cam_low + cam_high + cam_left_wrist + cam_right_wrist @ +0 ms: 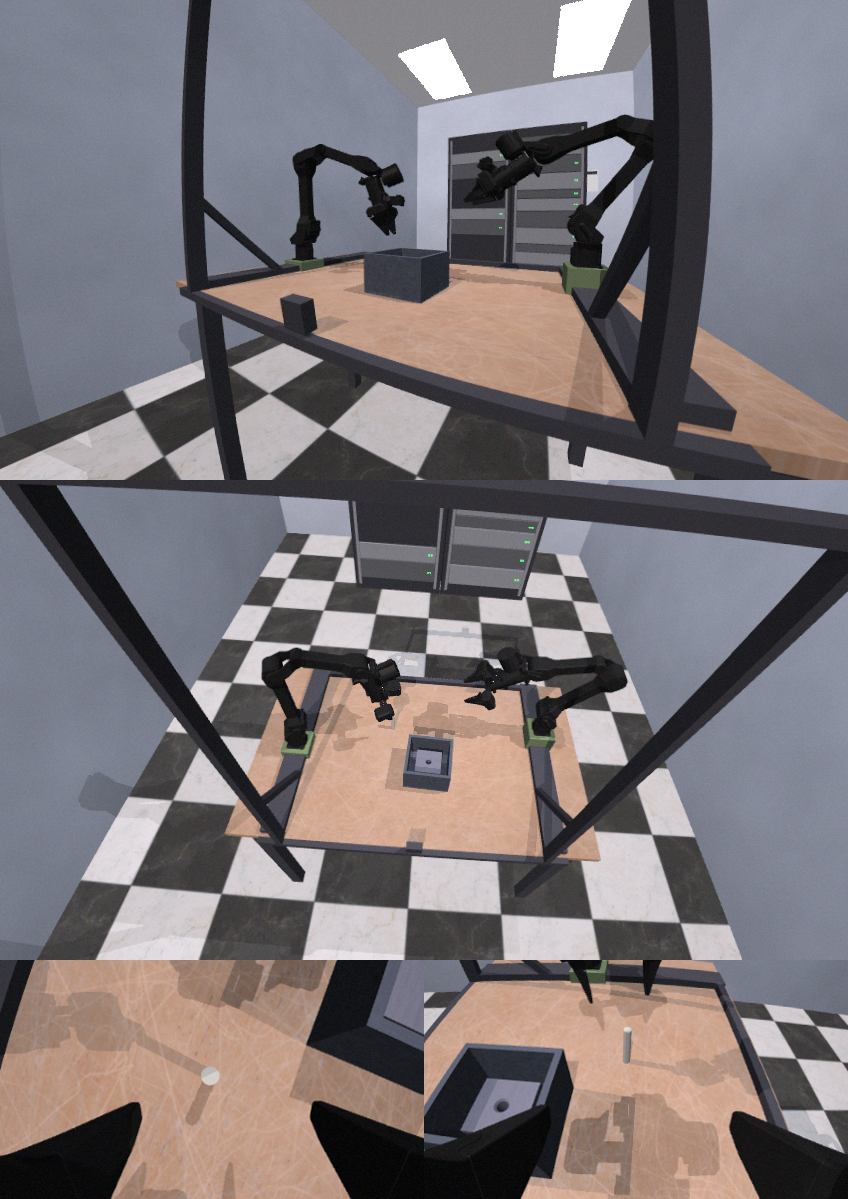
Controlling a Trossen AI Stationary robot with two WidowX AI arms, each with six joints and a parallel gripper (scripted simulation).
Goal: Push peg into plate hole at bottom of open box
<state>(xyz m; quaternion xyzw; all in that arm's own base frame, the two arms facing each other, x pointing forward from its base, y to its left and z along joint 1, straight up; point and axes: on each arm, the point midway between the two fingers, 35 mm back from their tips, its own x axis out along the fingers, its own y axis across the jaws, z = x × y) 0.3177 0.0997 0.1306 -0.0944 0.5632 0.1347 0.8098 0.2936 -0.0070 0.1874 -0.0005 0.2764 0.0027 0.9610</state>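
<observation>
Right now the white peg is 120 mm below my left hand, 30 mm to the right of it and 10 mm ahead of it. Round my left hand: box 180 mm behind, 150 mm to the right, 140 mm below.
</observation>
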